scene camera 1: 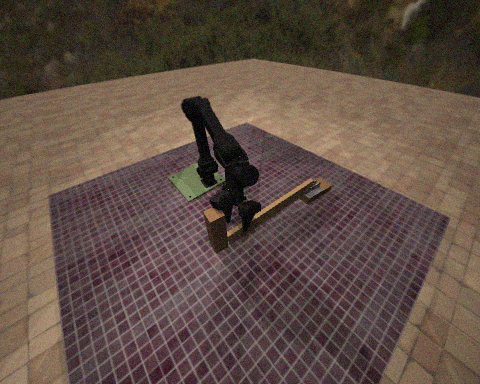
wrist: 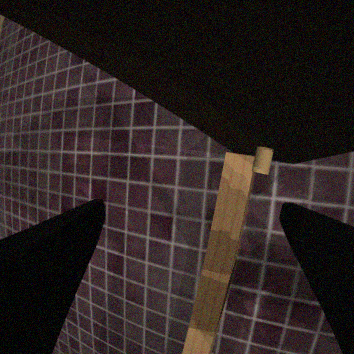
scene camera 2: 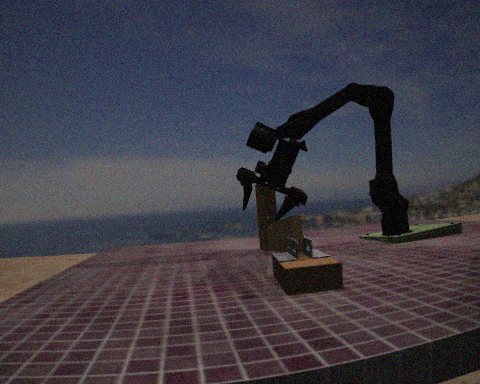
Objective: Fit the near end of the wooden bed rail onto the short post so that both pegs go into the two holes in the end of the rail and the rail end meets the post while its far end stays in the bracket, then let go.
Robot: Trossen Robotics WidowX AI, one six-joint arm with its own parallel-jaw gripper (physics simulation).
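Frame: origin at the arm's base, x ahead, y left, z up, level; centimetres.
Seen in the pictures: gripper, fingertip midpoint: point(scene camera 1: 236, 227) point(wrist: 194, 209) point(scene camera 2: 259, 215); arm's base, origin of the base link: point(scene camera 1: 209, 181) point(scene camera 2: 397, 233).
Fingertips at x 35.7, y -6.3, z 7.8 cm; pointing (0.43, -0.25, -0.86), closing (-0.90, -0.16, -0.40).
Offsets run from my fingertips to a thing's top centre. "spot": to the spot under its first point. Level surfaces: height alone.
The wooden bed rail @(dx -2.0, dy +18.9, dz +0.6 cm) point(scene camera 1: 280, 206) point(scene camera 2: 287, 234) point(wrist: 220, 250) runs from the short post @(spot: dx +0.0, dy -7.2, dz +2.6 cm) point(scene camera 1: 216, 232) point(scene camera 2: 266, 201) to the bracket @(dx -2.7, dy +41.3, dz -2.9 cm) point(scene camera 1: 314, 190) point(scene camera 2: 306, 249), where its far end sits. In the wrist view its near end is beside the large dark face of the post @(spot: dx -2.0, dy -3.6, dz +7.0 cm) point(wrist: 225, 65), and one round peg @(spot: dx -2.6, dy -3.0, dz -0.5 cm) point(wrist: 263, 160) shows just right of that end, outside the rail. The other peg and the rail's holes are hidden. My gripper point(scene camera 1: 236, 225) point(scene camera 2: 260, 214) point(wrist: 194, 209) is open above the rail near the post. The rail shows between the fingers, closer to the right one.
The bracket's wooden block @(spot: dx -0.1, dy +49.0, dz -5.8 cm) point(scene camera 1: 325, 186) point(scene camera 2: 316, 278) stands on the purple tiled mat @(dz -9.4 cm) point(scene camera 1: 200, 310) point(scene camera 2: 150, 320). The arm's green base plate point(scene camera 1: 190, 186) point(scene camera 2: 435, 231) lies behind the post in the first scene view. The post rises above the rail, close to the fingers.
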